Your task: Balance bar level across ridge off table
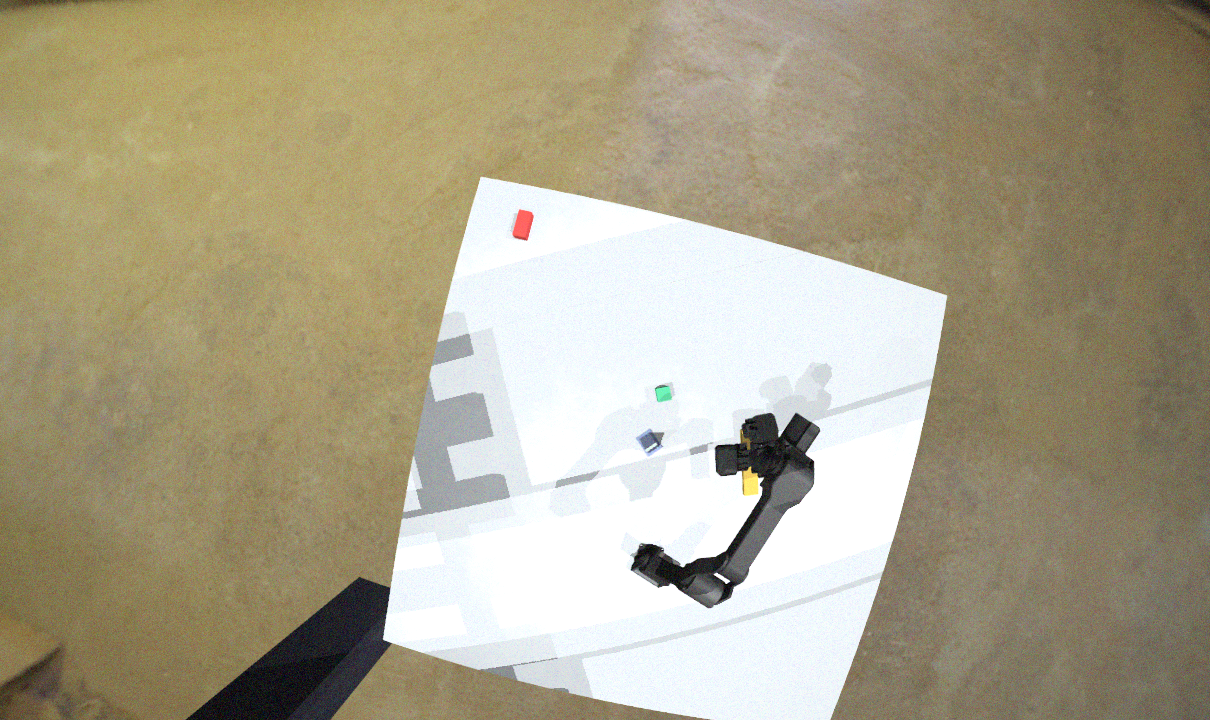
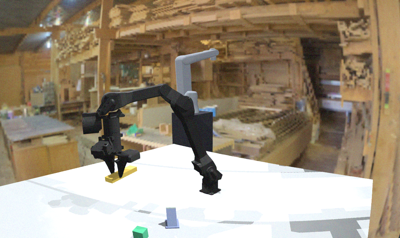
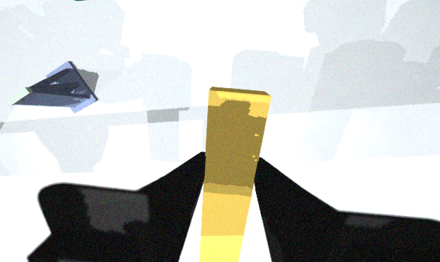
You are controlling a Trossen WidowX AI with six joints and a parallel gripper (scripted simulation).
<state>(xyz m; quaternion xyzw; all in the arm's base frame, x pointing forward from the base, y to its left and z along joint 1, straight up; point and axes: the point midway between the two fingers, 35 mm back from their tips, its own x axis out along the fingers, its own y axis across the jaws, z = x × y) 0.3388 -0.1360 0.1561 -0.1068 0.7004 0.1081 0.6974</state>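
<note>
My gripper tip is 70 mm short of the green cube, 210 mm to the right of it and 110 mm above it. Round my gripper tip: yellow bar 30 mm behind, 10 mm to the right; red block 400 mm ahead, 640 mm to the left, 110 mm below.
</note>
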